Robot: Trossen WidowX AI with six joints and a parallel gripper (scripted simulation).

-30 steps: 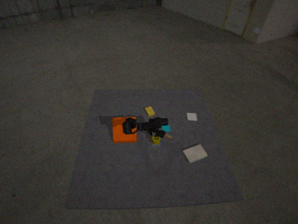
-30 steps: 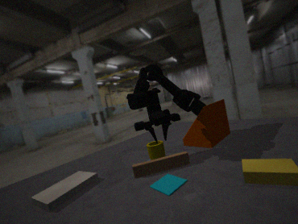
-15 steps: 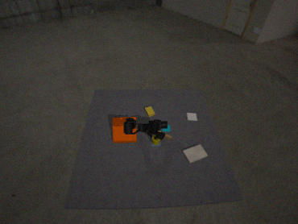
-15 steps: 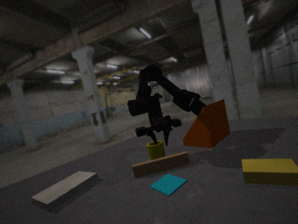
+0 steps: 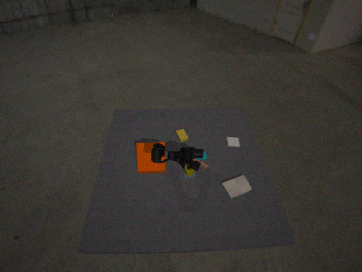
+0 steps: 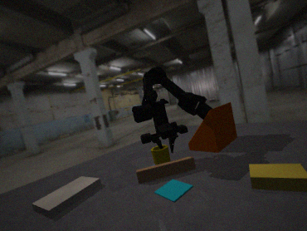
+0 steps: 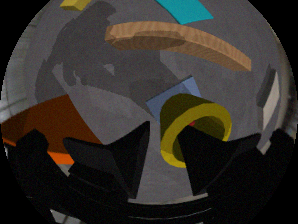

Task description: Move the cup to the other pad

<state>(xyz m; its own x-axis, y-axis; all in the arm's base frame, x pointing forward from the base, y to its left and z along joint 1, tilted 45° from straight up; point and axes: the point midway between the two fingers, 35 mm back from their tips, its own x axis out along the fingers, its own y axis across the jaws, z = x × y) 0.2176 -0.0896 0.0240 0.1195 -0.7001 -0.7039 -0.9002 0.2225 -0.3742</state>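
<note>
Right now the light blue pad is 5 cm below my gripper tip, 3 cm ahead of it and 1 cm to the right of it. Also, from my gripper tip: white slab: 37 cm ahead, 12 cm to the right, 2 cm below; then yellow cup: 2 cm ahead, 1 cm to the right; then yellow block: 36 cm to the left, 4 cm behind, 2 cm below.
</note>
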